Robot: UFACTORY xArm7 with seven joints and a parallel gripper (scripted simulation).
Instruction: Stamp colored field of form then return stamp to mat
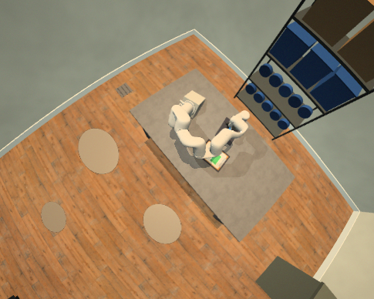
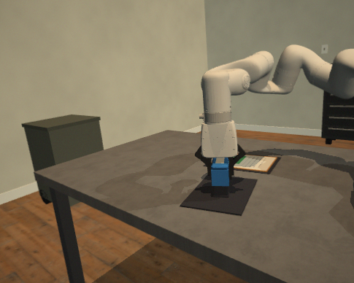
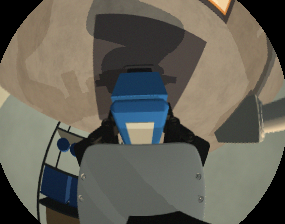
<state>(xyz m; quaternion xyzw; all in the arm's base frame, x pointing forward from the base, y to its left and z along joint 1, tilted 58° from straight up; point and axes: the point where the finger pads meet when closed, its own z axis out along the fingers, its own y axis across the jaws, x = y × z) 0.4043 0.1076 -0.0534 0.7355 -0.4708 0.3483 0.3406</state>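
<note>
The form lies 40 mm ahead of my hand, 280 mm to the right of it and 60 mm below it. Also, from my hand: mat: 60 mm below; blue stamp: 20 mm below.
</note>
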